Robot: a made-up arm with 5 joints.
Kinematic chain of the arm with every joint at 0, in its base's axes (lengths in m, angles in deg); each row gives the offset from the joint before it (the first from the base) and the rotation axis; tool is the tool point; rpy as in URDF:
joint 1: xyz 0 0 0.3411 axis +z
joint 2: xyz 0 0 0 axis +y
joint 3: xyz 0.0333 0 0.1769 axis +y
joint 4: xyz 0.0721 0 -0.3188 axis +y
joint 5: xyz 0.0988 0 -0.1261 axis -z
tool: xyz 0 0 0 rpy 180 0 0
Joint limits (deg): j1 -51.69..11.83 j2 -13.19..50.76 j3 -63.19..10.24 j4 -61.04..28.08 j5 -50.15..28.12
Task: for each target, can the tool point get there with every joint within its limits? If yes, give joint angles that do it. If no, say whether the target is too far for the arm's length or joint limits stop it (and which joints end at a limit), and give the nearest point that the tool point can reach.
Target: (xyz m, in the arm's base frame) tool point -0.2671 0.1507 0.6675
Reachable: no: joint limits stop it (at a limit: joint 2, joint 3, joint 4) | nearest point -0.1832 0.1033 0.1088 | short by 0.567 m
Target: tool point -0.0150 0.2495 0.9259
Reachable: no: joint limits stop it (at a limit: joint 1, joint 2, joint 3, joint 4) | nearest point 0.3244 0.0679 0.6756 | short by 0.459 m
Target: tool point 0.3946 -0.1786 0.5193
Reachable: yes | joints -24.35 -1.26 -53.78 -47.72 -40.18
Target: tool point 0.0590 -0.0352 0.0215
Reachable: yes | joints -30.81 17.69 4.63 2.20 0.15
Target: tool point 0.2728 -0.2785 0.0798
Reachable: yes | joints -45.59 33.05 -44.87 -4.12 -7.31
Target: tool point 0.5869 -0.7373 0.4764
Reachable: no: too far | nearest point 0.3229 -0.4057 0.4155 | short by 0.428 m
